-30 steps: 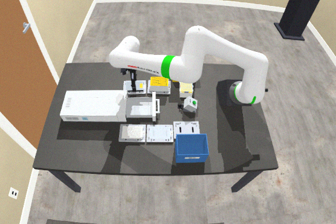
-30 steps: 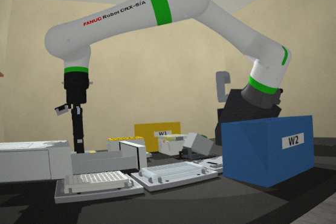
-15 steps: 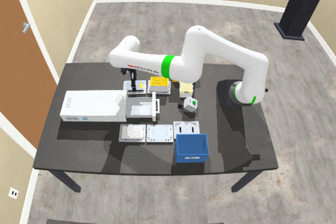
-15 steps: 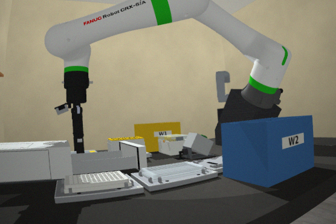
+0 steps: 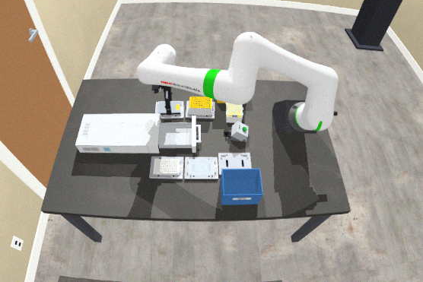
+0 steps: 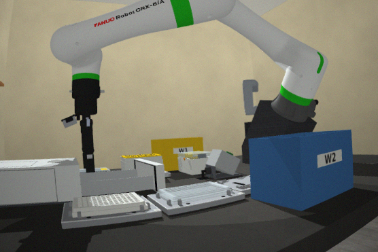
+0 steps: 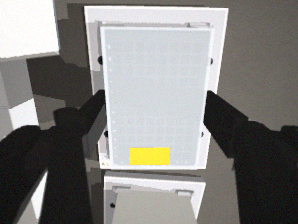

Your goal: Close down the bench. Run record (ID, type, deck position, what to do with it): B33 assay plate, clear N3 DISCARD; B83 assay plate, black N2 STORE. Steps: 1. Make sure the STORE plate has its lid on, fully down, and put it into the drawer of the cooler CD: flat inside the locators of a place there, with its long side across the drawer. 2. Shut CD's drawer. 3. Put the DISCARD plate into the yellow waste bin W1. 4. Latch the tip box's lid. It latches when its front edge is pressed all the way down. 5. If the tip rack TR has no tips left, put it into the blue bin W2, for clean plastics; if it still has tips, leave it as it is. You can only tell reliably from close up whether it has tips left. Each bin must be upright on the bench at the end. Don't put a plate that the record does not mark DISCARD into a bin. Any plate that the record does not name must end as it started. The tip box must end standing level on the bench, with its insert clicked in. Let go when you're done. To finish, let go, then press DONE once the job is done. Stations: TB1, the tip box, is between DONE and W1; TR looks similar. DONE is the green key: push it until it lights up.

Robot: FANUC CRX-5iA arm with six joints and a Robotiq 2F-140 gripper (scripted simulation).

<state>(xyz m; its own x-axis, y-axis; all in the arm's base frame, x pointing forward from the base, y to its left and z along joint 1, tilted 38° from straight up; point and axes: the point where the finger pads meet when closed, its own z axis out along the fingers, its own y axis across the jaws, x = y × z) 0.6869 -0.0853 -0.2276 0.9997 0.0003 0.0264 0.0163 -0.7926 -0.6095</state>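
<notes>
The white deck nest is 4 cm below my hand. Also, from my hand: tip rack TR (19 cm behind); translucent plate lid (2 cm below); black assay plate (2 cm below).
</notes>
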